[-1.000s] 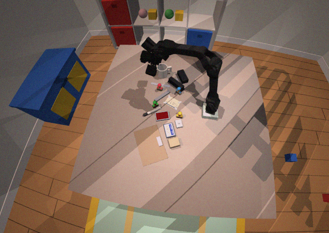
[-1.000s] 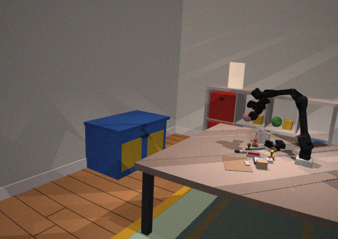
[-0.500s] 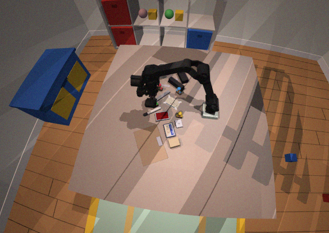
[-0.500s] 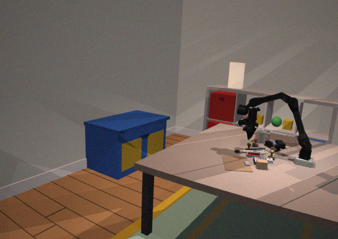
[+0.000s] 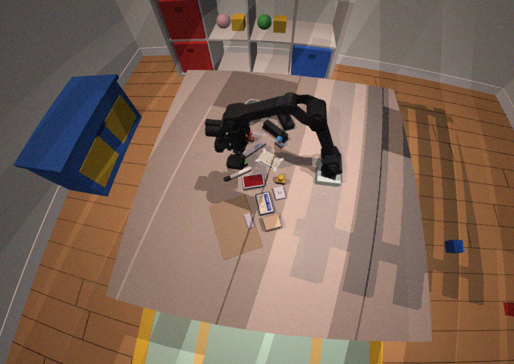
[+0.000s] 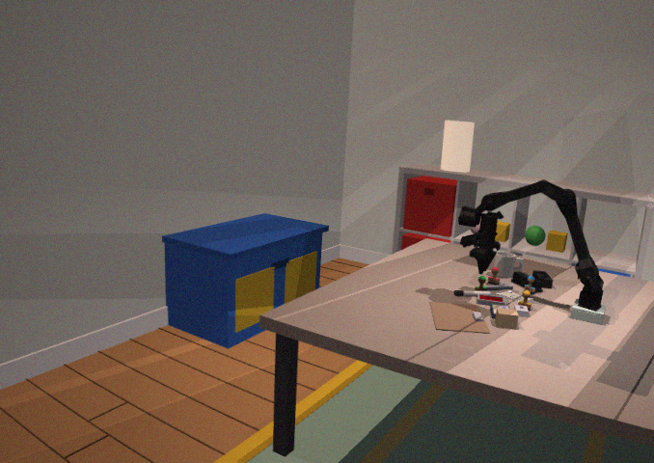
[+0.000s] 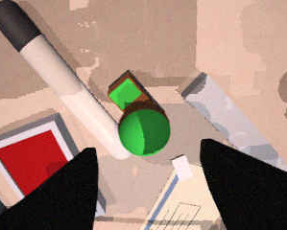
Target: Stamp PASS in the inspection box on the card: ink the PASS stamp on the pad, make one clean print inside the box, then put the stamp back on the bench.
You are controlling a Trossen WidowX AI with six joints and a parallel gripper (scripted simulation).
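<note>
My gripper tip is 6 cm above the green-knobbed stamp. Round my gripper tip: grey bar: 2 cm behind, 9 cm to the right, 7 cm below; then red ink pad: 7 cm behind, 6 cm to the left, 7 cm below; then white marker: 2 cm ahead, 6 cm to the left, 7 cm below.
</note>
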